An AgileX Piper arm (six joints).
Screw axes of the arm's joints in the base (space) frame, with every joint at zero. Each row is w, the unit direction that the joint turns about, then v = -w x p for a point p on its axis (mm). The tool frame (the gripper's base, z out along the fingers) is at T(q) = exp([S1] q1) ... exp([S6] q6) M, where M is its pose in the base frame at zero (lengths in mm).
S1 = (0, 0, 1, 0.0, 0.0, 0.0)
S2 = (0, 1, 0, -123.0, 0.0, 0.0)
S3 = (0, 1, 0, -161.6, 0.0, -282.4)
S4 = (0.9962, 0, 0.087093, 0.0, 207.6, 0.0)
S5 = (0, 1, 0, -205.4, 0.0, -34.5)
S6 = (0.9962, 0, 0.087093, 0.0, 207.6, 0.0)
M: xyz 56.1 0.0 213.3 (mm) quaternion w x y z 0.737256 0 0.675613 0
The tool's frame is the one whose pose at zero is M.
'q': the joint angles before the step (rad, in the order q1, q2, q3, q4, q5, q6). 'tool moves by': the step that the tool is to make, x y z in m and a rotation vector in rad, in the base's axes. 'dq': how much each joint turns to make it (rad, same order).
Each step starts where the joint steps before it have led.
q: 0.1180, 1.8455, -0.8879, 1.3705, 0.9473, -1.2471
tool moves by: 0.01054, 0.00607, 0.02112, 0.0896, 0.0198, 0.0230
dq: 0.0000, 0.0000, -0.0782, -0.0001, 0.0987, 0.0822
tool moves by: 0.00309, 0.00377, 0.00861, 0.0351, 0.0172, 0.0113
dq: 0.0052, 0.0000, -0.0309, 0.0016, 0.0383, 0.0421
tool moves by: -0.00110, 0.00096, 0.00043, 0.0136, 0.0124, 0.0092
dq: 0.0010, 0.0018, 0.0000, 0.0024, 0.0177, 0.0061
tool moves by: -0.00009, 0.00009, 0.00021, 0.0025, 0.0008, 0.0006
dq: 0.0000, -0.0001, 0.0000, 0.0014, 0.0023, 0.0001
